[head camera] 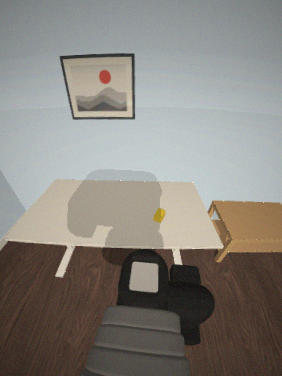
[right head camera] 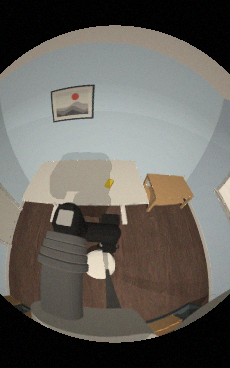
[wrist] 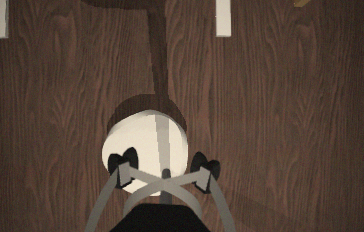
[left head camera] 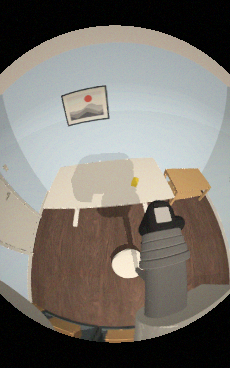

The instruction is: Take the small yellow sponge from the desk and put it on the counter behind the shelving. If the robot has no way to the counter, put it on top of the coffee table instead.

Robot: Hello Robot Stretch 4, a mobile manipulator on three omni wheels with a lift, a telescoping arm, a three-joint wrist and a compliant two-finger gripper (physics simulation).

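Where they show: gripper, fingertip midpoint: (wrist: 164,162); robot's base, link origin: (right head camera: 99,263) (wrist: 149,148) (left head camera: 127,262).
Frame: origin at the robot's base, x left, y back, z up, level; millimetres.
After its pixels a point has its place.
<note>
The small yellow sponge (head camera: 159,215) @(x -84, y -829, z 737 mm) (left head camera: 135,182) @(x -93, y -814, z 737 mm) (right head camera: 109,183) @(x -94, y -822, z 738 mm) lies on the right part of the white desk (head camera: 182,195) @(x -310, y -1144, z 693 mm) (left head camera: 152,175) @(x -336, y -961, z 693 mm) (right head camera: 127,175) @(x -318, y -1018, z 693 mm). My gripper (wrist: 164,162) @(x -88, y -165, z 936 mm) points down in the wrist view, its fingers apart with no object between them; it is above the floor and the round white base part, away from the sponge. The wooden coffee table (head camera: 255,220) @(x -1158, y -1132, z 422 mm) (left head camera: 187,181) @(x -1118, y -1076, z 423 mm) (right head camera: 169,187) @(x -1144, y -1096, z 422 mm) stands just right of the desk. The counter and the shelving in front of it cannot be made out as such.
A round white disc of the robot's base (left head camera: 126,264) @(x 21, y 14, z 187 mm) (right head camera: 101,265) @(x -36, y 15, z 187 mm) (wrist: 140,145) @(x 27, y -46, z 187 mm) is below the arm. Desk legs (head camera: 65,261) (wrist: 223,20) reach the floor in front. A framed picture (head camera: 101,102) @(x 436, y -1357, z 1431 mm) hangs on the wall behind. Wooden and dark pieces (right head camera: 167,325) show at the lower edge.
</note>
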